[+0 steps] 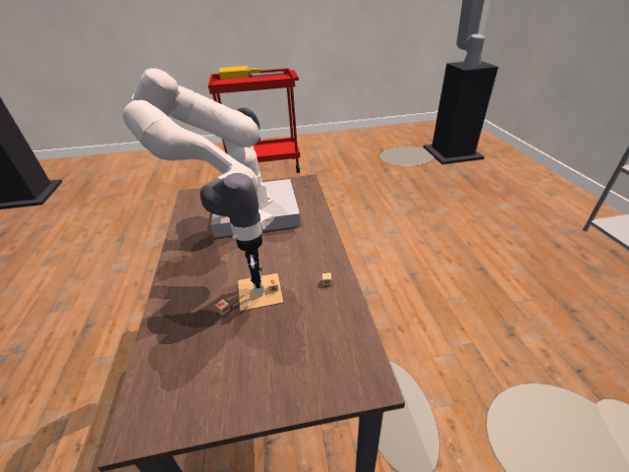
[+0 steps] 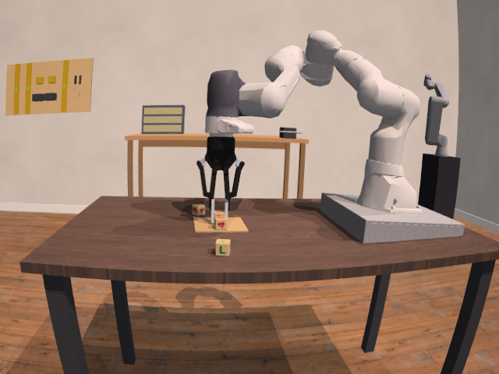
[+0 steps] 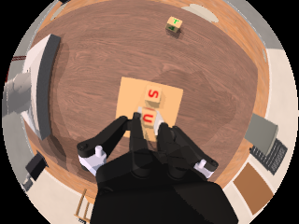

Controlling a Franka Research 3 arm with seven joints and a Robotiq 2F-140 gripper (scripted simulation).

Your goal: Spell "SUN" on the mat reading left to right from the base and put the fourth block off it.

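My hand is 20 mm above the U block. Also, from my hand: mat: 40 mm below; S block: 50 mm to the left, 20 mm below; N block: 120 mm to the right, 60 mm ahead, 30 mm below.
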